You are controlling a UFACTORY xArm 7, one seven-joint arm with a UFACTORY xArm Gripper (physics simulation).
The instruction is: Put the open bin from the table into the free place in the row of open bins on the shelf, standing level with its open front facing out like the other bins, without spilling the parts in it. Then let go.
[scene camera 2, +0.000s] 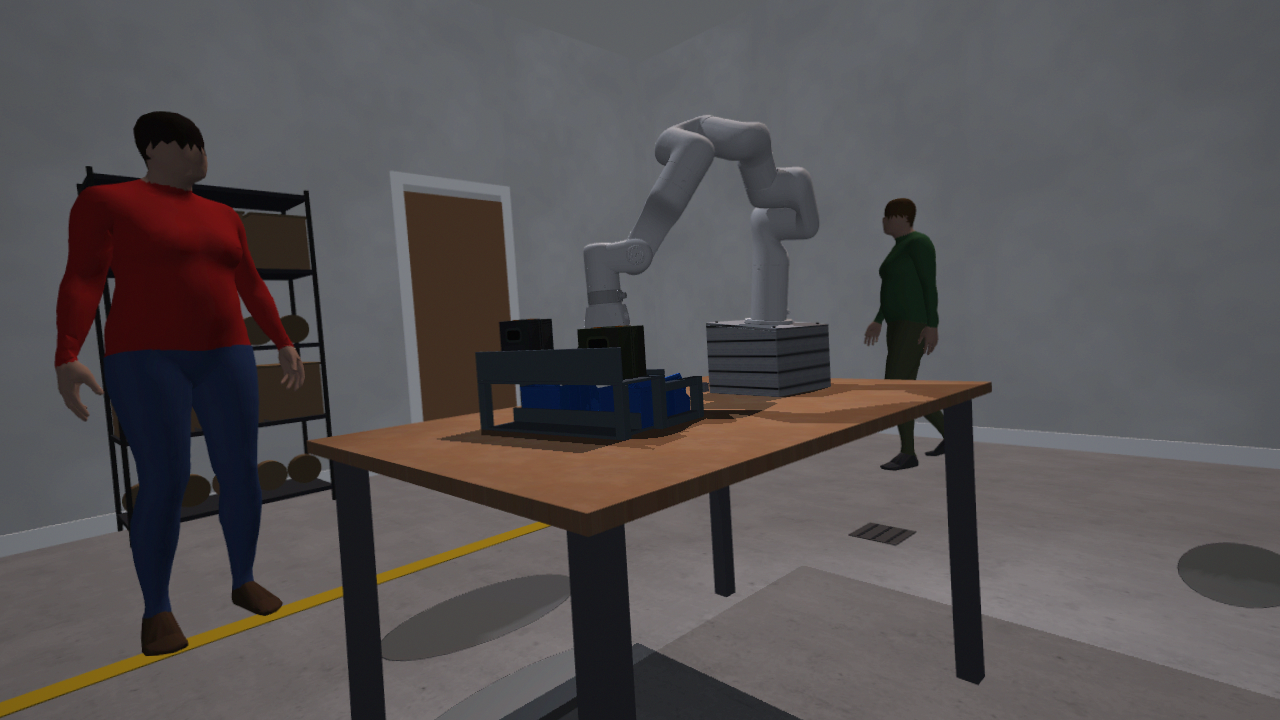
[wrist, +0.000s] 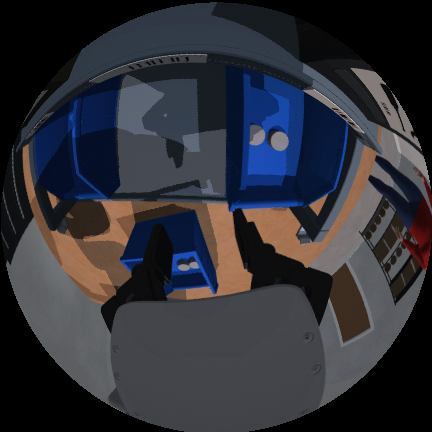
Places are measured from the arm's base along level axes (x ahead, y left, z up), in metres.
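Where they show: gripper, between the fingertips: (wrist: 199, 229); arm's base, origin of its link: (scene camera 2: 768, 323).
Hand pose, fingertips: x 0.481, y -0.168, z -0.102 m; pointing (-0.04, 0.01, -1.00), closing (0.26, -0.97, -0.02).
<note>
Each offset is from my fingertips to the top centre of the thing. "pt": to the spot under its first point. Level surfaces: height alone.
The open bin @[pt dz -0.035, dx -0.038, dy +0.016 m] (wrist: 184, 232) is blue and stands on the table with light round parts inside. In the wrist view it lies below my gripper (wrist: 198, 220), which is open and empty. The left finger covers part of the bin; the right finger is to the right of it, over the table. The grey shelf (scene camera 2: 547, 365) (wrist: 212, 172) has a free place between a blue bin @[pt dz -0.034, dx +0.071, dy +0.107 m] (wrist: 97, 145) at left and a blue bin @[pt dz -0.069, dx +0.042, dy -0.084 m] (wrist: 270, 165) at right, which holds two round parts. In scene camera 2 the fingers are hidden behind the shelf and the boxes on it.
Two dark boxes @[pt dz +0.116, dx +0.211, dy -0.044 m] (scene camera 2: 526, 333) @[dz +0.120, dx +0.181, dy +0.149 m] (scene camera 2: 633, 344) sit on top of the shelf. The arm's slatted base block (scene camera 2: 768, 360) stands farther back on the wooden table @[dz -0.078 m] (scene camera 2: 850, 420). A person in red (scene camera 2: 174, 268) stands at left; a person in green (scene camera 2: 913, 277) is behind at right.
</note>
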